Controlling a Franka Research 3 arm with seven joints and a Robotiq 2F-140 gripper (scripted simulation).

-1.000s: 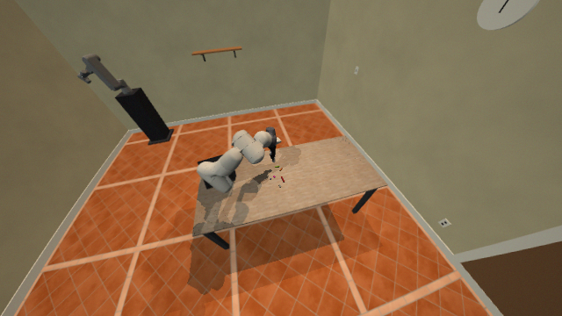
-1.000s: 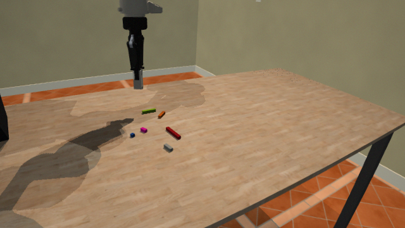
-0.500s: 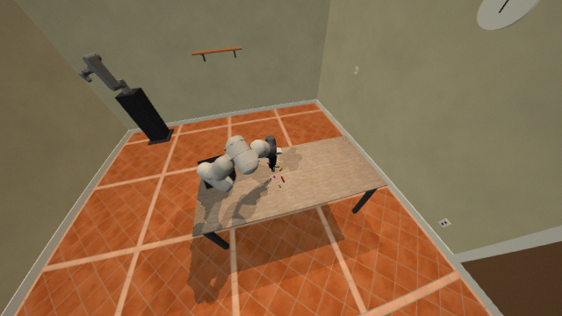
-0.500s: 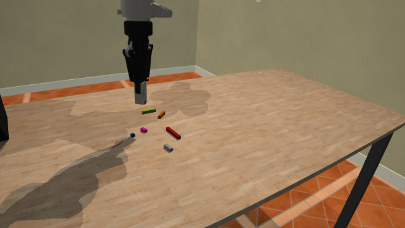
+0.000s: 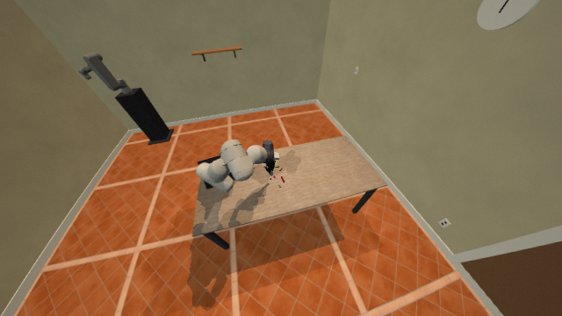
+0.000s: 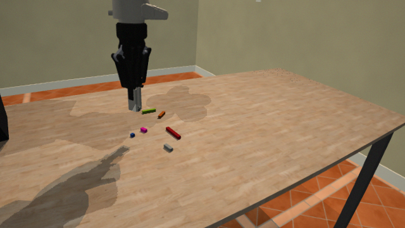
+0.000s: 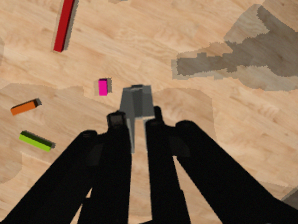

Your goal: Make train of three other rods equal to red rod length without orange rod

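Right now the blue rod is 13 cm below my hand, 2 cm to the left of it and 1 cm behind it. From my hand the other things lie so: orange rod 13 cm below, 12 cm ahead, 11 cm to the left; then magenta rod 13 cm below, 4 cm to the left, 3 cm ahead; then red rod 13 cm below, 11 cm ahead, 2 cm to the right.
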